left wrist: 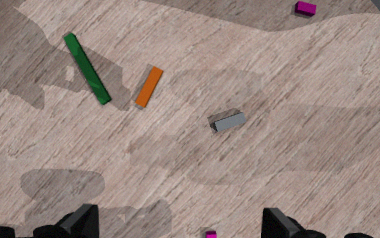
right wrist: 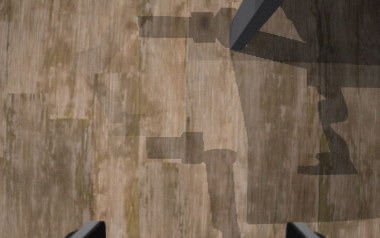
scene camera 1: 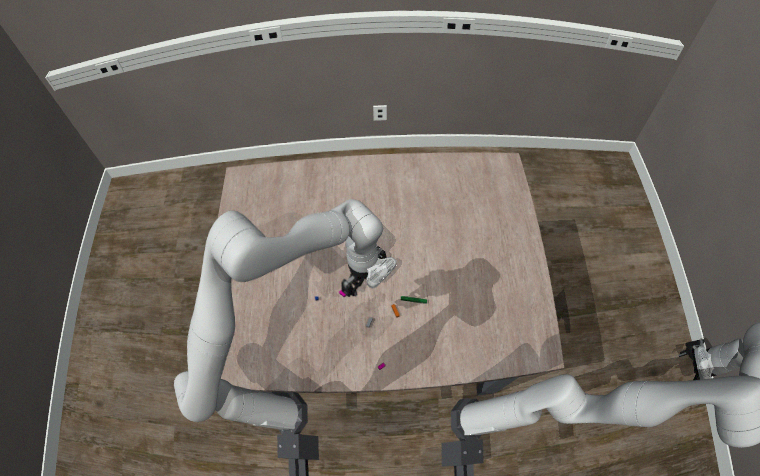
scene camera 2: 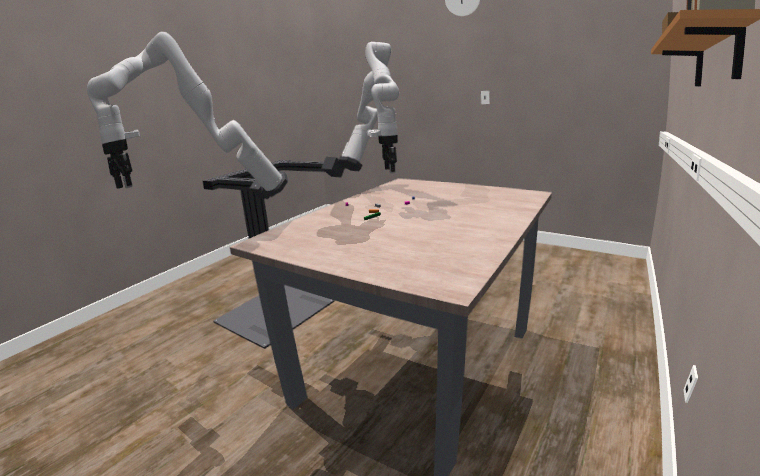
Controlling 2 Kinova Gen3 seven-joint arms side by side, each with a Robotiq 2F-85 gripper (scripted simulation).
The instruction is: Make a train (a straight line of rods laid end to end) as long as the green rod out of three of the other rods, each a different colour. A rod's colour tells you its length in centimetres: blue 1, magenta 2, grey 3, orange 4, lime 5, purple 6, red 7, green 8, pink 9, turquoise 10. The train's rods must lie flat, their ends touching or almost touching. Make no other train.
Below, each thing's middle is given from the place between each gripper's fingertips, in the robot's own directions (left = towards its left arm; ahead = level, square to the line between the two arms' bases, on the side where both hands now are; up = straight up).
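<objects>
The green rod (left wrist: 96, 84) is 150 mm below my left hand, 140 mm to the right of it and 10 mm ahead of it. Going by its middle, the green rod is nearer to my left hand than to my right hand.
From my right hand (scene camera 2: 124, 187), I find the green rod 34 cm ahead, 28 cm below and 78 cm to the left.
</objects>
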